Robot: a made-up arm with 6 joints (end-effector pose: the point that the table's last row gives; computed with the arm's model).
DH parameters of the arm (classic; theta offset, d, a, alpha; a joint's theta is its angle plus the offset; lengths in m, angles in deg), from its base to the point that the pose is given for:
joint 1: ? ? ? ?
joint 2: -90 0 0.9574 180
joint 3: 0 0 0.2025 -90
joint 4: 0 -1.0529 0 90
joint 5: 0 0 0 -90
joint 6: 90 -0.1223 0 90
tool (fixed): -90 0 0 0
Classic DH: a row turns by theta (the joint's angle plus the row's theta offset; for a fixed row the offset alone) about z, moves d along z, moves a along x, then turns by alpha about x.
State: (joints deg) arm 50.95 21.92 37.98 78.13 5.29 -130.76
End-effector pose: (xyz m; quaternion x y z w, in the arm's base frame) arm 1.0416 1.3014 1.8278 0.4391 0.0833 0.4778 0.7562
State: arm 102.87 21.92 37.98 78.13 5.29 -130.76
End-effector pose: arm -0.3820 1.6225 1.8278 0.3584 0.2671 0.7607 0.4708
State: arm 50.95 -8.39 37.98 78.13 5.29 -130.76
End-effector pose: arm 0.4702 0.5971 2.3565 0.4987 -0.1412 0.5505 0.6545
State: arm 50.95 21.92 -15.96 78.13 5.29 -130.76
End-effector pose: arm 1.0294 1.2865 0.7464 0.2615 0.4586 0.2711 0.8049
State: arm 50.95 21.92 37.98 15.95 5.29 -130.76
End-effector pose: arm 1.0462 1.2946 1.8360 0.7847 0.2761 0.3741 0.4100
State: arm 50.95 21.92 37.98 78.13 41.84 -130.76
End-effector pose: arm 0.9670 1.3188 1.8332 0.3389 0.1296 0.7233 0.5876
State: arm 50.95 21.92 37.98 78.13 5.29 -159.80
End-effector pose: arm 1.0416 1.3014 1.8278 0.6147 0.2004 0.4417 0.6220
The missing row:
joint 1: 0 0.4178 0.2373 -90
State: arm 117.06 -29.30 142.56 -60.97 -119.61 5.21
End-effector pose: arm 0.4791 -1.1422 1.2439 0.0974 -0.5919 0.7829 0.1649
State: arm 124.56 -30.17 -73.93 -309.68 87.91 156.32
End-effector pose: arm -0.4824 0.5345 0.7168 -0.0006 -0.9674 -0.1163 0.2251
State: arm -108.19 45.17 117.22 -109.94 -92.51 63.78
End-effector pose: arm -0.2052 -0.9924 2.1646 -0.3973 -0.0346 0.0001 0.9170
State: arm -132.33 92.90 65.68 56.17 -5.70 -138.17
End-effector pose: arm -1.5748 -1.7139 0.0062 0.4094 -0.5027 -0.7531 0.1117
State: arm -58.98 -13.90 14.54 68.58 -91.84 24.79
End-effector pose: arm 0.3428 -0.7909 1.9855 -0.1094 0.6695 -0.6426 0.3562
